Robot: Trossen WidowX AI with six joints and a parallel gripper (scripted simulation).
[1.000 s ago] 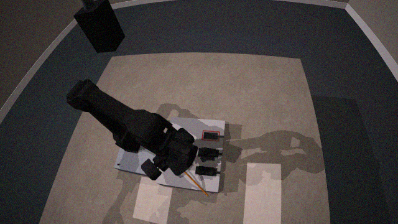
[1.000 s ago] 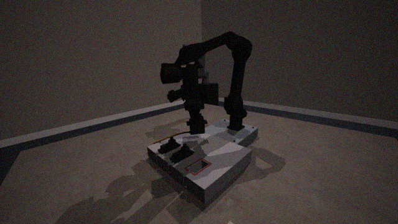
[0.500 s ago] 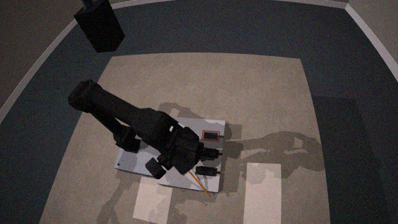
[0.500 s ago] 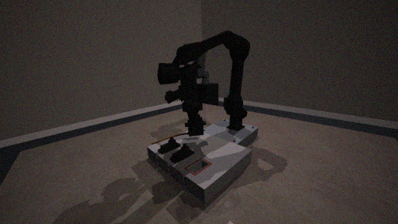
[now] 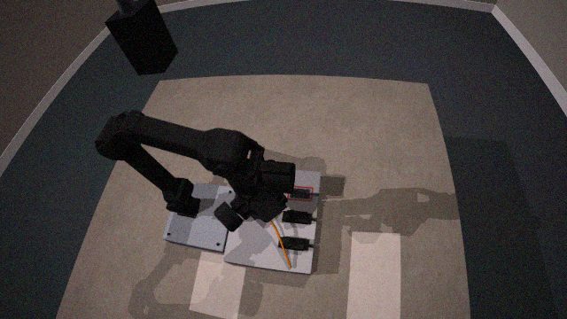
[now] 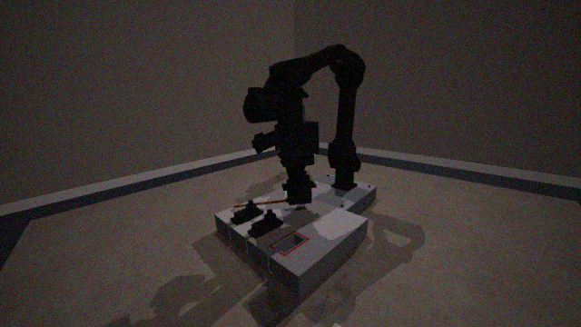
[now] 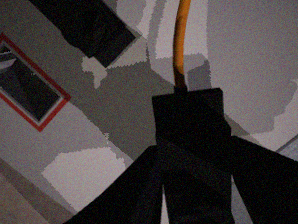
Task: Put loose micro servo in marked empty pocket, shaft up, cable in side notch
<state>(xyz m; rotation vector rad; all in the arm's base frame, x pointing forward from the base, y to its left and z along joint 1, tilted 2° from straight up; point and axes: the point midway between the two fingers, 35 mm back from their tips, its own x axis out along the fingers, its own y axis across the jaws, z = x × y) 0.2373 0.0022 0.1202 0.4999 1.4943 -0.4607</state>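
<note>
The deck lies 10 mm behind my gripper tip, 10 mm to the left of it and 100 mm below it.
</note>
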